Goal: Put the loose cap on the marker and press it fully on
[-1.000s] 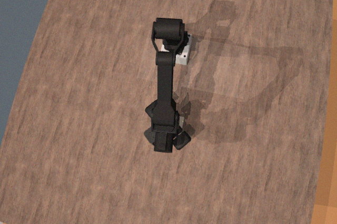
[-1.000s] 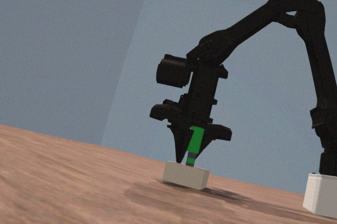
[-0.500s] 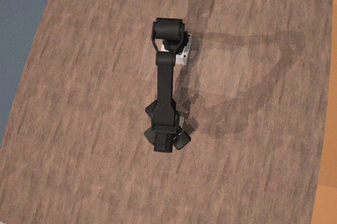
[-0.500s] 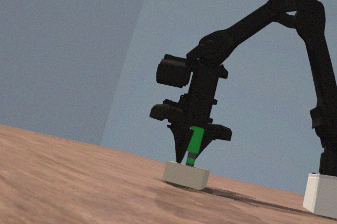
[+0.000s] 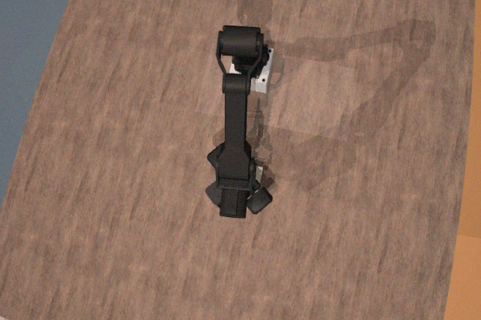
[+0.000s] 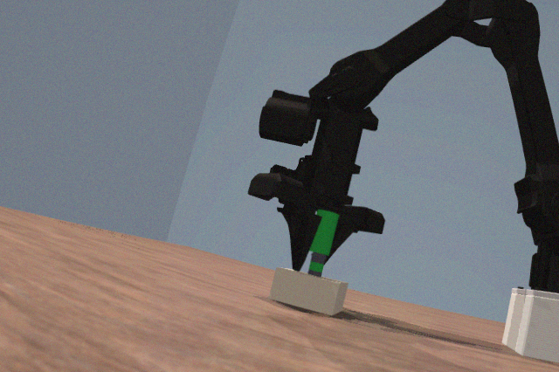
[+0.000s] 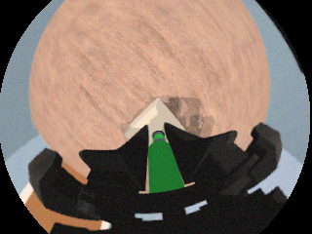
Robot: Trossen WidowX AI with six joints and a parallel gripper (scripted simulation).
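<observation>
Now: the green cap 20 mm behind my gripper tip, 10 mm to the left of it and 50 mm above it. Round my gripper tip: cream holder block: 20 mm behind, 10 mm to the left, 20 mm below.
</observation>
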